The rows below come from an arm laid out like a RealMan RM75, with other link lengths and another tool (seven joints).
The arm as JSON. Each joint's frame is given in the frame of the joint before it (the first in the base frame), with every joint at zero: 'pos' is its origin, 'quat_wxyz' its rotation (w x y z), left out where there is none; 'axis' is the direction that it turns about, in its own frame. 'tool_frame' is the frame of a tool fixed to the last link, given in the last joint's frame.
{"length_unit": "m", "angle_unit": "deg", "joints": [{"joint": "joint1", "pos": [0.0, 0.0, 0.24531], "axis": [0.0, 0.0, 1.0]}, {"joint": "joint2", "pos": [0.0, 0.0, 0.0], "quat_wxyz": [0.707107, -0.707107, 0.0, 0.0], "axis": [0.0, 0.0, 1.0]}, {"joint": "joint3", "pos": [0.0, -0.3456, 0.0], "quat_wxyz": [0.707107, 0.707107, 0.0, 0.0], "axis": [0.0, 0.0, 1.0]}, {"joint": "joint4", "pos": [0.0, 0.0, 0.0], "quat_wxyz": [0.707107, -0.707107, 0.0, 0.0], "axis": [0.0, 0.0, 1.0]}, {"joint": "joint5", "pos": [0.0, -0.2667, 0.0], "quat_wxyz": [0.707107, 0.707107, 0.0, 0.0], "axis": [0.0, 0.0, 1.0]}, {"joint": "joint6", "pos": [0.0, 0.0, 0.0], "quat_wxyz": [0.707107, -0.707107, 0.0, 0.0], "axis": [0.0, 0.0, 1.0]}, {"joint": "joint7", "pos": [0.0, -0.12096, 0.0], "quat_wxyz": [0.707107, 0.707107, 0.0, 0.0], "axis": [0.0, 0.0, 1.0]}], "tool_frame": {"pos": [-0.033, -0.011, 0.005], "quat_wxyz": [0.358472, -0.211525, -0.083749, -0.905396]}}
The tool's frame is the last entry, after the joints.
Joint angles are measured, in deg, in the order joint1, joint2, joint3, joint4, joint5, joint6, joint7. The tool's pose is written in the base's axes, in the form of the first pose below.
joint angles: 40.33, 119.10, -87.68, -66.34, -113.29, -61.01, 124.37
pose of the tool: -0.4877, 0.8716, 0.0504, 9.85; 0.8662, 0.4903, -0.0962, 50.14; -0.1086, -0.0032, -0.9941, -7.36; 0, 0, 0, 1
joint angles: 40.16, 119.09, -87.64, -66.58, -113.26, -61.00, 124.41
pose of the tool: -0.4876, 0.8718, 0.0482, 9.87; 0.8667, 0.4899, -0.0941, 50.10; -0.1057, -0.0041, -0.9944, -7.26; 0, 0, 0, 1
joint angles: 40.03, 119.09, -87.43, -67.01, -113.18, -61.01, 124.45
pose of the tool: -0.4896, 0.8709, 0.0428, 9.76; 0.8664, 0.4914, -0.0894, 50.09; -0.0988, -0.0067, -0.9951, -7.04; 0, 0, 0, 1
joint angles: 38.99, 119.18, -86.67, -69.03, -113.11, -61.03, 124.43
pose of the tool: -0.4966, 0.8676, 0.0243, 9.63; 0.8651, 0.4971, -0.0676, 49.88; -0.0707, -0.0125, -0.9974, -6.15; 0, 0, 0, 1
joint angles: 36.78, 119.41, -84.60, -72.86, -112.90, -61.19, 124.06
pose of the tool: -0.5049, 0.8631, -0.0142, 9.70; 0.8631, 0.5046, -0.0187, 49.49; -0.0090, -0.0217, -0.9997, -4.14; 0, 0, 0, 1
